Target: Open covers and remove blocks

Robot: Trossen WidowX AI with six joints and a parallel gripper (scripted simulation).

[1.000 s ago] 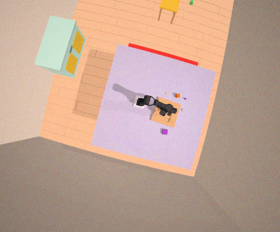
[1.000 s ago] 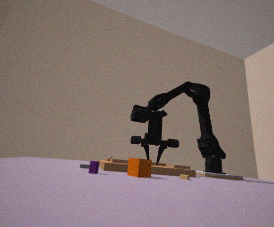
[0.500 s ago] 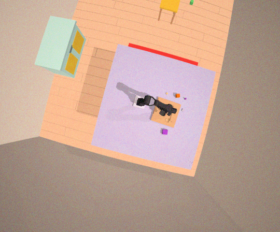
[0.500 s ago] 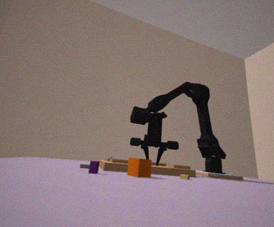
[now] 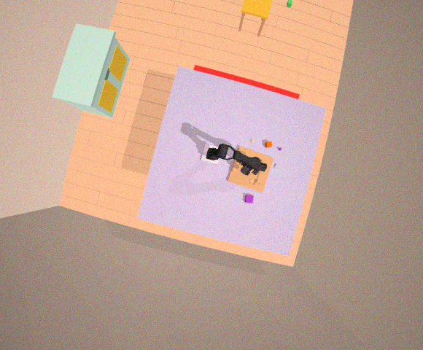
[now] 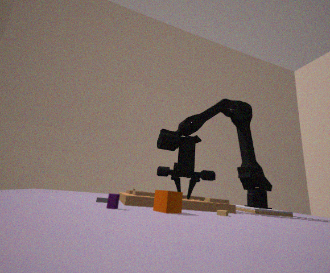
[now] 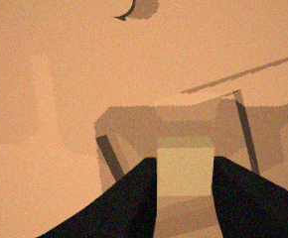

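The wooden puzzle board is 40 mm ahead of my gripper tip and 10 mm to the right of it. From my gripper tip the other things lie so: grey flat piece: 250 mm ahead, 40 mm to the left, 10 mm below; then orange block: 150 mm ahead, 200 mm to the left.
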